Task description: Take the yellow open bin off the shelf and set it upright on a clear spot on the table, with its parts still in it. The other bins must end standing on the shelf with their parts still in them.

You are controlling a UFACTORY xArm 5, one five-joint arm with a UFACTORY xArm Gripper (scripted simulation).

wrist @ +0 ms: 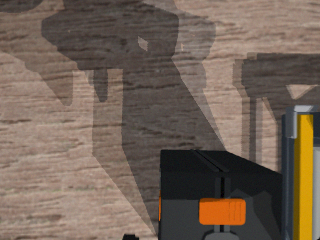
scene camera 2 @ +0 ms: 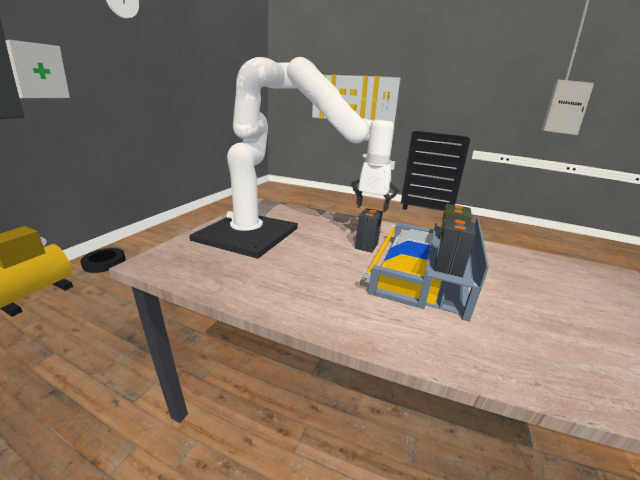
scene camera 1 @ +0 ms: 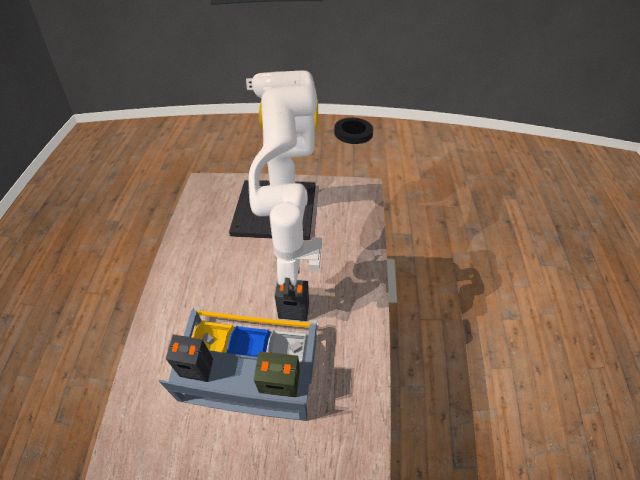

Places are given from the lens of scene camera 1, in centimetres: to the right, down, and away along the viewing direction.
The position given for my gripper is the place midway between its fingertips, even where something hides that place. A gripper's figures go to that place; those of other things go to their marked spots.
my gripper (scene camera 1: 292, 285): -8, 13, 113
yellow open bin (scene camera 1: 217, 331): -32, 28, 118
